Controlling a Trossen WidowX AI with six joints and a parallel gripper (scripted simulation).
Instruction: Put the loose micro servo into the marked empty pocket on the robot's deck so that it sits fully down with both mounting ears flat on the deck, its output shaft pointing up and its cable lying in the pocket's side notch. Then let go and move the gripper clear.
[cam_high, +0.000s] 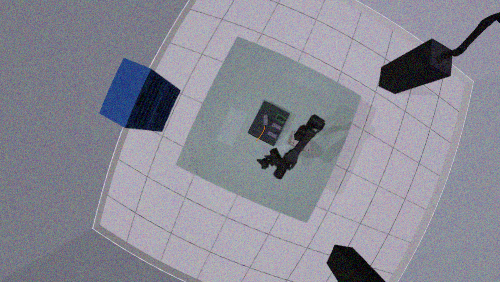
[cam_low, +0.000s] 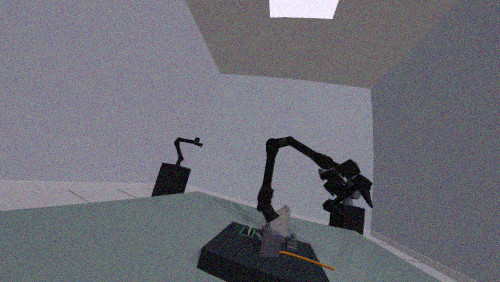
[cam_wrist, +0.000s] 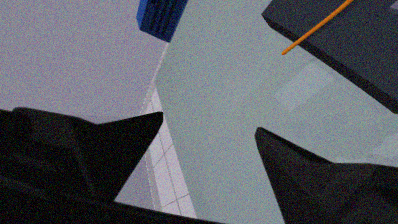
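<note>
Now: gripper tip 40 mm short of the dark deck, 280 mm to the left of it and 170 mm above it.
</note>
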